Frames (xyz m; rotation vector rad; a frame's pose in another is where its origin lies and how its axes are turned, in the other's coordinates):
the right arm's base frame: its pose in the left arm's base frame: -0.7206 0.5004 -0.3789 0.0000 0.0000 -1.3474
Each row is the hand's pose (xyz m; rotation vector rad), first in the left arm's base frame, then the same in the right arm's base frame.
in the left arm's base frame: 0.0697 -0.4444 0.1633 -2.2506 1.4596 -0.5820
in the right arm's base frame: 1.0964 0.5613 0.5422 -2.5517 -0.2518 -0.1058
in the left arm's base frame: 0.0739 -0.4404 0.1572 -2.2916 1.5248 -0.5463
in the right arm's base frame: 1.0934 0.5663 0.5361 -2.6230 -0.2277 -0.1249
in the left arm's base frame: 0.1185 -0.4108 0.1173 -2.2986 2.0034 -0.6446
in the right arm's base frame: 1.0745 0.6164 0.4962 -2.8257 0.1221 -0.4447
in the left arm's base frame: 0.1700 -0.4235 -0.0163 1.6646 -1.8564 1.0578
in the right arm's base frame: 1.0982 0.6638 0.3626 -2.6679 0.4473 -1.3002
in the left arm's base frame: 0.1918 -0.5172 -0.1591 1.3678 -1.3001 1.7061
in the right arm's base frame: 1.1944 0.6643 0.2198 -2.0070 0.1737 -1.9452
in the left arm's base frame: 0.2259 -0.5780 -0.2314 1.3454 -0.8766 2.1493
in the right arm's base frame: 1.2613 0.6841 0.1475 -1.5331 -0.1480 -1.9859
